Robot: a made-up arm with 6 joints. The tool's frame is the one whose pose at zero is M.
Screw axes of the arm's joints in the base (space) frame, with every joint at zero. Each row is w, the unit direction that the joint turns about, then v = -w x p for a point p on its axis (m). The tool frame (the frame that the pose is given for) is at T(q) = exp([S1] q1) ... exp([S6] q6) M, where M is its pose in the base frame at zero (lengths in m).
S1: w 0 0 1 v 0 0 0
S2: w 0 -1 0 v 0.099 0 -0.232
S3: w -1 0 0 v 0 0.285 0.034
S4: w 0 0 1 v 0.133 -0.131 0
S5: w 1 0 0 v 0 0.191 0.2
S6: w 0 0 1 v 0.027 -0.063 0
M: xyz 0.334 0.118 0.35 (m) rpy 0 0 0 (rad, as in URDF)
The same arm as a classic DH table. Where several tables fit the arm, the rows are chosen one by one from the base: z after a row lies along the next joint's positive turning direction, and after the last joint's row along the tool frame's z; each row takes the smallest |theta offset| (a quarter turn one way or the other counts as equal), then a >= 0, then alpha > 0; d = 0 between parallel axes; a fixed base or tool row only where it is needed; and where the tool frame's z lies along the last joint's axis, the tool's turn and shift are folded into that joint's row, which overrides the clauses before.
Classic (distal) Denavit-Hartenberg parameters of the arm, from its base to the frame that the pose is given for. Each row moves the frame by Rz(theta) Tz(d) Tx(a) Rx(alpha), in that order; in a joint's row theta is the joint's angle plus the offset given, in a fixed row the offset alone. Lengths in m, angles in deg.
joint 1: theta_offset 0; d 0.099; a 0.232; alpha 90
joint 2: theta_offset -90; d -0.034; a 0.384; alpha 90
joint 3: theta_offset -90; d 0.101; a 0.099; alpha 90
joint 4: theta_offset 0; d 0.476; a -0.333; alpha 90
joint 5: theta_offset 0; d -0.068; a 0.227; alpha -90
joint 6: theta_offset -71.44; d 0; a 0.2859; alpha 0
tool (fixed): theta_offset -18.56; d 0.159; a 0; alpha 0

